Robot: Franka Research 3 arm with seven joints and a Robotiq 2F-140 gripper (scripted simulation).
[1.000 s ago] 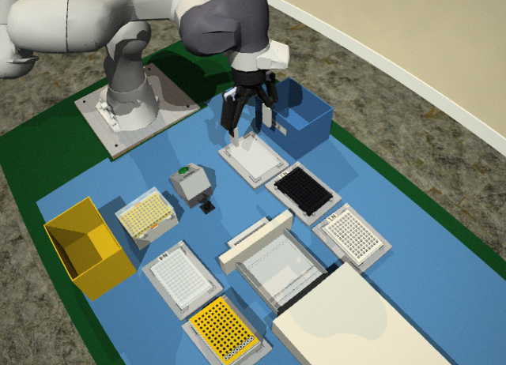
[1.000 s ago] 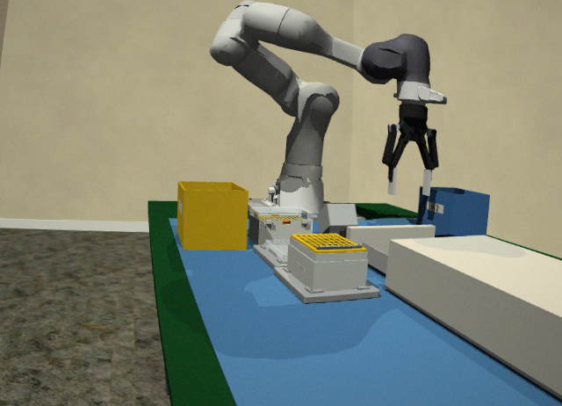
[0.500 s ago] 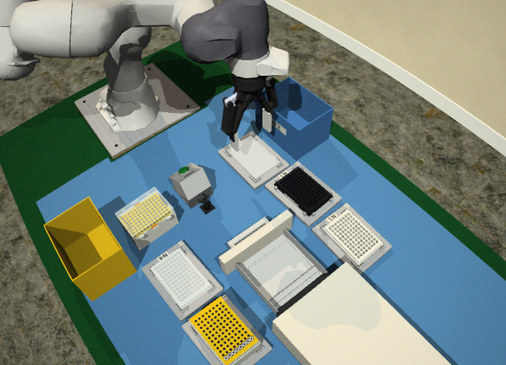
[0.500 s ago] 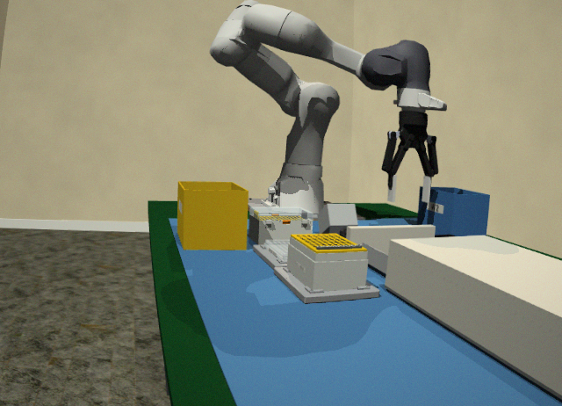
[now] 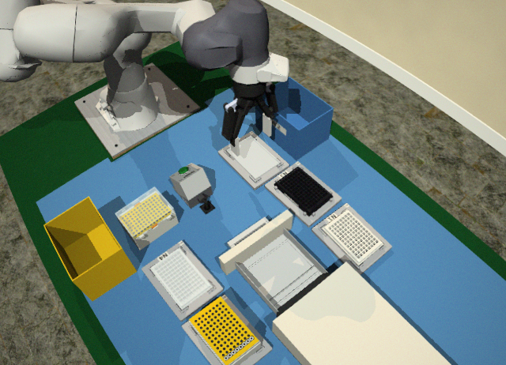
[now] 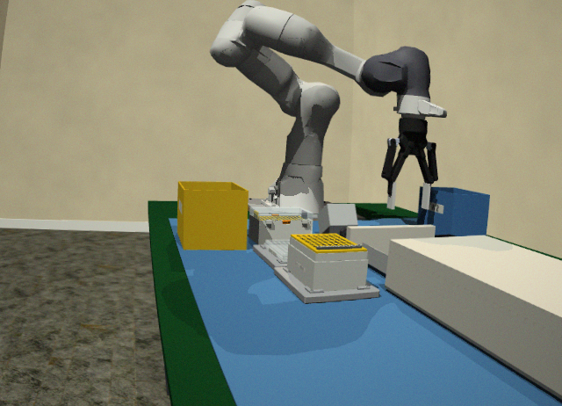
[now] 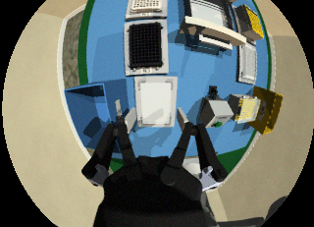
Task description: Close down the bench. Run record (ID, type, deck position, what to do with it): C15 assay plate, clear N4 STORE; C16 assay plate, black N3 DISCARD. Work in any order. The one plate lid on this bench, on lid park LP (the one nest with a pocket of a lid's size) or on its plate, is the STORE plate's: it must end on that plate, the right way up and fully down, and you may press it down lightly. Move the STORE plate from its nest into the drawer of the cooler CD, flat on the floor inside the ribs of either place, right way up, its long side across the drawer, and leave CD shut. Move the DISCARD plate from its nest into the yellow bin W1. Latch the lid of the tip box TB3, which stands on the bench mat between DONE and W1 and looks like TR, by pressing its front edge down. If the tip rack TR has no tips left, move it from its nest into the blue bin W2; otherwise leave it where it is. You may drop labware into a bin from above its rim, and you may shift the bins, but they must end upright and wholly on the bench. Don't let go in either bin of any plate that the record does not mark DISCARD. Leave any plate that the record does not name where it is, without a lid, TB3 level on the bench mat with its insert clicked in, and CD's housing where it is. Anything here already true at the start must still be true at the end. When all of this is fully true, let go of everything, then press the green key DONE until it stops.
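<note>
Now: the plate lid 8 cm below my hand. The rest, counted from my hand: black plate: 17 cm ahead, 8 cm below; blue bin W2: 16 cm to the left, 6 cm below, 2 cm ahead; lid park: 9 cm below.
</note>
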